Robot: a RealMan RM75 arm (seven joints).
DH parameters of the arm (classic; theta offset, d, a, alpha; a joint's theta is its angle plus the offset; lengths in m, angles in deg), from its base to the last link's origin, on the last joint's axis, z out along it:
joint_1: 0 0.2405 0 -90
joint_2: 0 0 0 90
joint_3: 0 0.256 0 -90
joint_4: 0 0 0 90
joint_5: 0 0.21 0 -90
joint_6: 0 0 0 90
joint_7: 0 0.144 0 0
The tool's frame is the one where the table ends.
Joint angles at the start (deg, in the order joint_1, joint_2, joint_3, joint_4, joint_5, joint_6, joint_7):
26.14, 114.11, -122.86, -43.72, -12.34, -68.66, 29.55
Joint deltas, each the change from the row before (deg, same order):
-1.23, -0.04, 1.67, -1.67, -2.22, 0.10, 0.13
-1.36, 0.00, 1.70, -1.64, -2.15, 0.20, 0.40
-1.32, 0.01, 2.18, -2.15, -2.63, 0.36, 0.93
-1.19, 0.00, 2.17, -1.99, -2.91, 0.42, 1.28
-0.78, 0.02, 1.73, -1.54, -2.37, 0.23, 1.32
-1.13, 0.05, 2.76, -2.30, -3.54, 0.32, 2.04
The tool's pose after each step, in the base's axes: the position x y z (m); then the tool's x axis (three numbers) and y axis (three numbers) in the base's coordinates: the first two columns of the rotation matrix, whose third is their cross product. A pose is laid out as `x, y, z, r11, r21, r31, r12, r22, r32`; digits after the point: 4 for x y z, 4 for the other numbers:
0.1315, 0.3041, -0.0593, 0.5353, 0.2775, -0.7978, -0.1319, -0.9055, -0.4034
0.1320, 0.3027, -0.0552, 0.5344, 0.2921, -0.7932, -0.1281, -0.8996, -0.4176
0.1307, 0.3023, -0.0495, 0.5317, 0.3092, -0.7885, -0.1222, -0.8933, -0.4326
0.1301, 0.3022, -0.0442, 0.5348, 0.3222, -0.7812, -0.1143, -0.8884, -0.4447
0.1291, 0.3024, -0.0400, 0.5367, 0.3303, -0.7764, -0.1071, -0.8861, -0.4509
0.1280, 0.3034, -0.0327, 0.5413, 0.3439, -0.7673, -0.0976, -0.8807, -0.4636

